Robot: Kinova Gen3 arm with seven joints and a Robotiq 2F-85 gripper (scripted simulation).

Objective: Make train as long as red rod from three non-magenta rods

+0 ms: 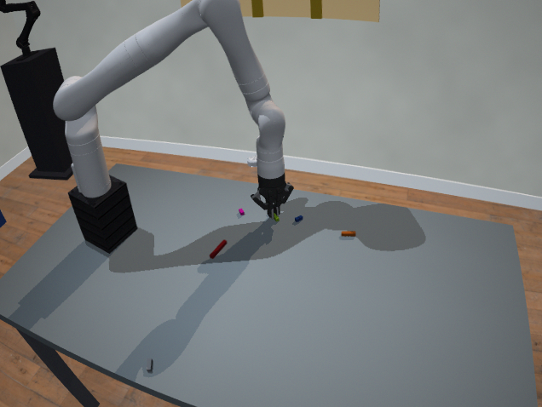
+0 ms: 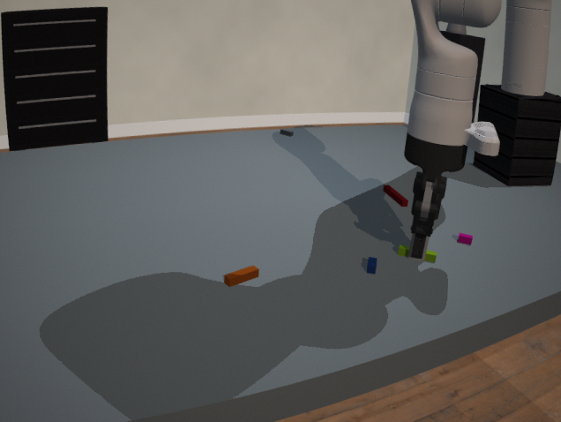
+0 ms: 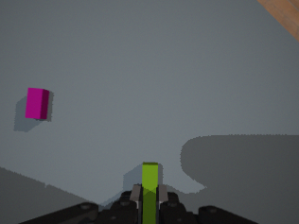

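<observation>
My hand is 10 cm past the magenta rod and 1 cm above it. The rest, counted from my hand: lime rod 1 cm below; then red rod 12 cm behind, 16 cm to the right, 1 cm below; then orange rod 22 cm ahead, 6 cm to the right, 1 cm below.
</observation>
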